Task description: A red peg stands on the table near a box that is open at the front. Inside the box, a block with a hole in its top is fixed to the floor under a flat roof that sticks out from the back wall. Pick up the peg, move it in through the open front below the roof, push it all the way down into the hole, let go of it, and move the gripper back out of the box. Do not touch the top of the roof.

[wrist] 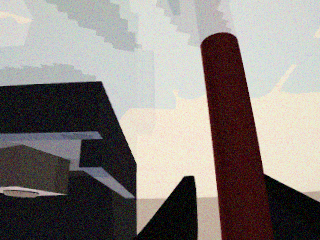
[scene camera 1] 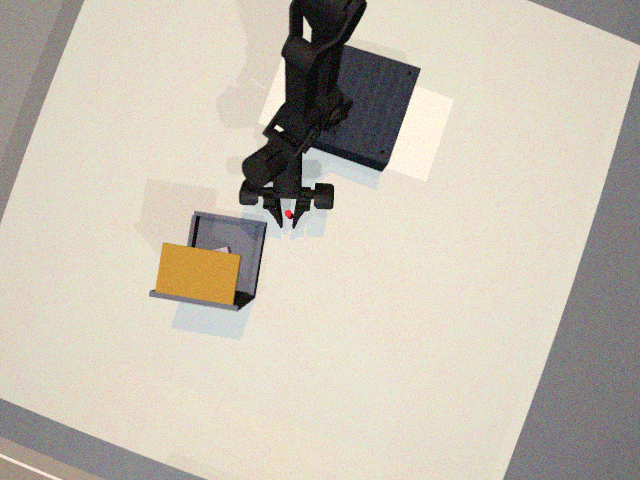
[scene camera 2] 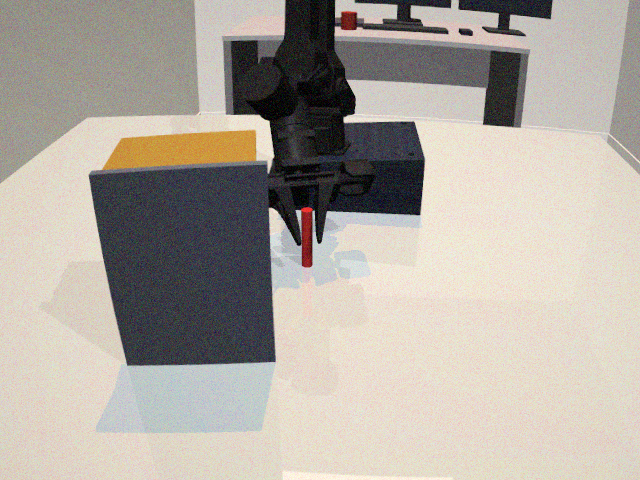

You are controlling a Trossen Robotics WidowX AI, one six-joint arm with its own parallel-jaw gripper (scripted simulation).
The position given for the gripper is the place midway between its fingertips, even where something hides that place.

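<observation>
An orange roof (scene camera 2: 219, 146) is visible, also in scene camera 1 (scene camera 1: 210, 275), as is a dark back wall (scene camera 1: 241, 299). The gripper (scene camera 2: 309, 243) appears in scene camera 1 (scene camera 1: 287, 227) and in the wrist view (wrist: 221, 183) too.
</observation>
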